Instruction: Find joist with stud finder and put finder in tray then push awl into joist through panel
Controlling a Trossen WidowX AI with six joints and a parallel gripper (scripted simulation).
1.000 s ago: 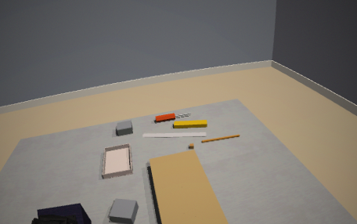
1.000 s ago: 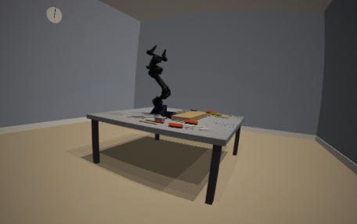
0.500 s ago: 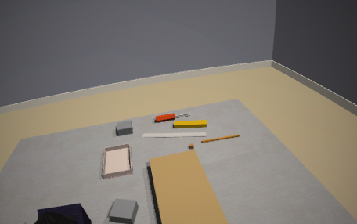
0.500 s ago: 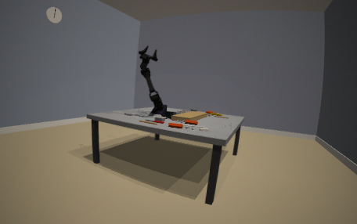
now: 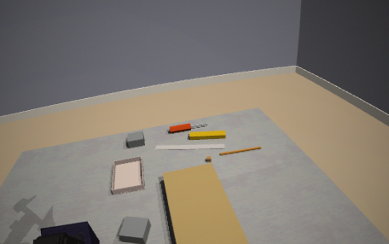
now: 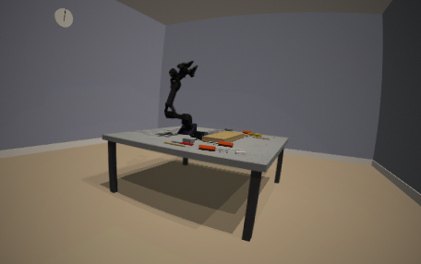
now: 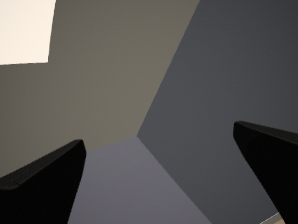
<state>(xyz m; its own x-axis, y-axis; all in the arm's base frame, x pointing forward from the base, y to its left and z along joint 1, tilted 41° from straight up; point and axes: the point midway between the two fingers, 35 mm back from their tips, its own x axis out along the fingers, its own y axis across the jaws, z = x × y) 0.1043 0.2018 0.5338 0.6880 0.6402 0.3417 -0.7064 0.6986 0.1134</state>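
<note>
Now: gripper tip 80 mm short of the stud finder, 10 mm to the right of it and 580 mm above it. Also, from my gripper tip: small brown cube: 350 mm ahead, 480 mm to the left, 610 mm below; then yellow bar: 400 mm ahead, 640 mm to the left, 610 mm below; then pale tray: 40 mm ahead, 490 mm to the left, 610 mm below.
</note>
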